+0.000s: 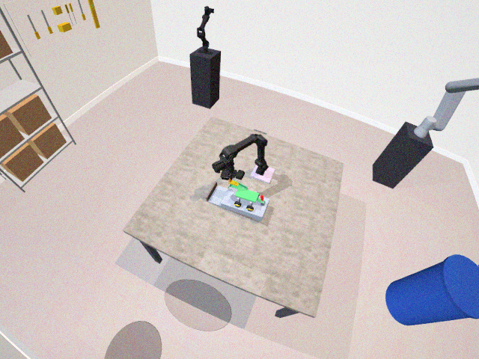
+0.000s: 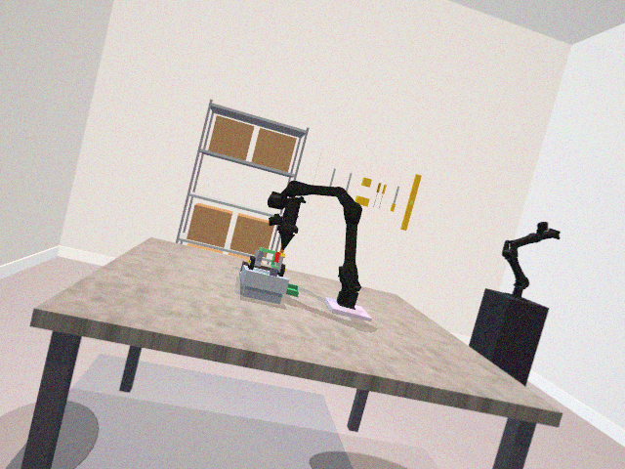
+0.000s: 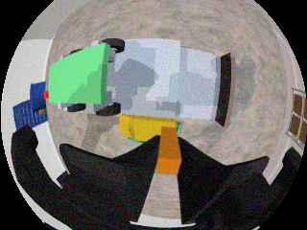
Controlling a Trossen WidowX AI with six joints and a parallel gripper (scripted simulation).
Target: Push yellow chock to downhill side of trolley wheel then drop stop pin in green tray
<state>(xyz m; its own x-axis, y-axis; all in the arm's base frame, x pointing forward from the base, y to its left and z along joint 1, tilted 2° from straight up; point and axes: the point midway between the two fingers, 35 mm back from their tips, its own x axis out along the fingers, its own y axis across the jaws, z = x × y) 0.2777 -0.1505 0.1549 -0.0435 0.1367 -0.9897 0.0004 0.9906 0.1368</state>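
Now: gripper tip 250 mm to the right of the red-headed stop pin, 40 mm short of it and 20 mm above it. From my gripper tip the other things lie so: trolley: 150 mm to the left, 60 mm ahead, 40 mm below; yellow chock: 20 mm to the left, 10 mm below; brown block: 120 mm below, 110 mm to the right, 60 mm ahead.
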